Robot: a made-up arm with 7 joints. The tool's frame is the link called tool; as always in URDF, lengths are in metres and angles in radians. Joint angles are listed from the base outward.
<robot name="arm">
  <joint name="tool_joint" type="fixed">
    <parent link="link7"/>
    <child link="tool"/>
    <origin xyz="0 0 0" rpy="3.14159 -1.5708 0"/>
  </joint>
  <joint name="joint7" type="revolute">
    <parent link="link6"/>
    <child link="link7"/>
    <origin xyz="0.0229 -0.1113 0.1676" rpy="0 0 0"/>
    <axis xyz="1 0 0"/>
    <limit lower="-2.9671" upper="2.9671"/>
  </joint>
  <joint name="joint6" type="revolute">
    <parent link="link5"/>
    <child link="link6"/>
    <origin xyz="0 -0.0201 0.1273" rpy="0 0 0"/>
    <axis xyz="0 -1 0"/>
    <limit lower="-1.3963" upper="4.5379"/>
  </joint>
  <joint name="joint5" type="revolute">
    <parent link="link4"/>
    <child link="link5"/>
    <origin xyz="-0.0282 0.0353 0.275" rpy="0 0 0"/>
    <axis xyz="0 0 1"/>
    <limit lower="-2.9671" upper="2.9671"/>
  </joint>
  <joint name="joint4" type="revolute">
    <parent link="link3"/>
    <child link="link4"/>
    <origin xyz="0.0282 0.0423 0.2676" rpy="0 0 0"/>
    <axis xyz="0 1 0"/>
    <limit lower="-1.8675" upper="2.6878"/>
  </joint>
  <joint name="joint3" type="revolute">
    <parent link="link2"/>
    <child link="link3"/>
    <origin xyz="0 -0.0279 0.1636" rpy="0 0 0"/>
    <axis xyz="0 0 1"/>
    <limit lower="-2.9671" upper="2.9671"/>
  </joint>
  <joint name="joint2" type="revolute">
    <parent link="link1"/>
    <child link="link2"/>
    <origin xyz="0 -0.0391 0.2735" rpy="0 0 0"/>
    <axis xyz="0 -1 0"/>
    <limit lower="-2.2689" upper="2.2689"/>
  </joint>
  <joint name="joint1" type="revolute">
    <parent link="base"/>
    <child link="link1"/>
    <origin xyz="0 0 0.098" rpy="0 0 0"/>
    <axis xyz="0 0 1"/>
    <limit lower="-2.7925" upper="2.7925"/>
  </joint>
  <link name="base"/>
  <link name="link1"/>
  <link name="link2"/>
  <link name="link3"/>
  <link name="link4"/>
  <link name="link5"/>
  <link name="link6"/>
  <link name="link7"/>
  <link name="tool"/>
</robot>
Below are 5 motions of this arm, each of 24 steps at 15 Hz.
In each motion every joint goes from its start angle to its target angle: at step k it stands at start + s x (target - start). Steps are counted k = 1, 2, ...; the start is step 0. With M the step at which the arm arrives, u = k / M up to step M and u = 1 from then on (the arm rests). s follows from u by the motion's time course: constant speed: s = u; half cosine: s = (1 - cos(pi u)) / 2; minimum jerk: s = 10 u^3 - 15 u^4 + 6 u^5.
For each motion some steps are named. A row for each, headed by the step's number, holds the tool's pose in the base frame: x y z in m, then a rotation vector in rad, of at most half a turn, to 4 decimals.
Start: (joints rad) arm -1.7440 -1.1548 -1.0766 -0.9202 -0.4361 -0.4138 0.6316
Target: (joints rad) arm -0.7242 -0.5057 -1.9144 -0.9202 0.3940 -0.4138 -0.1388
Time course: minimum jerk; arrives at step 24
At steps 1, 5, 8, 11, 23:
1: 0.1509 -0.6232 0.9193 0.2898 -1.4183 0.0695
5: 0.2017 -0.6052 0.9272 0.3753 -1.3707 0.0843
8: 0.3062 -0.5521 0.9440 0.5482 -1.2501 0.1083
11: 0.4271 -0.4518 0.9686 0.7479 -1.0579 0.1220
23: 0.5487 -0.1385 1.0588 1.0651 -0.5795 0.0812

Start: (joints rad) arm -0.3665 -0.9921 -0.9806 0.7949 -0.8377 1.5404 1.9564
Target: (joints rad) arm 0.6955 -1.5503 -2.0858 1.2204 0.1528 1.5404 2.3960
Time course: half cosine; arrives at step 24
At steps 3, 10, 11, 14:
3: 0.7632 -0.4290 0.6936 1.4580 -1.2131 1.8765
10: 0.8501 -0.2755 0.6152 1.4675 -1.2645 2.0376
11: 0.8596 -0.2378 0.6087 1.4600 -1.2619 2.0904
14: 0.8713 -0.1070 0.6044 1.4289 -1.2330 2.3007

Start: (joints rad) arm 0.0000 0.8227 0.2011 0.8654 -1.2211 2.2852 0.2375
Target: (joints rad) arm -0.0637 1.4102 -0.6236 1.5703 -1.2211 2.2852 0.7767
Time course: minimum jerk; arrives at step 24
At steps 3, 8, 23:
3: -0.5083 0.1221 0.9764 -0.7349 0.7350 2.1625
8: -0.5134 0.1106 0.9653 -0.5690 0.6885 2.1805
23: -0.5711 -0.0935 0.8389 -0.1043 0.0573 2.5612

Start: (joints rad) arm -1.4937 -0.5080 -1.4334 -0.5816 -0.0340 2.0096 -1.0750
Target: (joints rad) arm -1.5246 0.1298 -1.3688 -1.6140 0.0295 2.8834 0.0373
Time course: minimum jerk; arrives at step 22
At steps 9, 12, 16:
9: 0.2428 -0.0262 0.8607 -0.5199 1.5241 -0.1450
12: 0.2008 0.0597 0.7846 -0.6068 2.0165 0.0310
16: 0.1467 0.1236 0.7134 -0.4785 2.6465 0.0090

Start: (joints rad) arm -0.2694 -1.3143 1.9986 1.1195 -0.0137 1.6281 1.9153
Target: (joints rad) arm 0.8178 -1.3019 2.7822 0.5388 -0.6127 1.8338 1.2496
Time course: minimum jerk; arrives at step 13
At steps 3, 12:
3: 0.7820 0.0731 0.6750 -0.3184 1.0194 1.0340
12: 0.6658 0.5259 0.6445 -0.2197 0.9700 1.0268

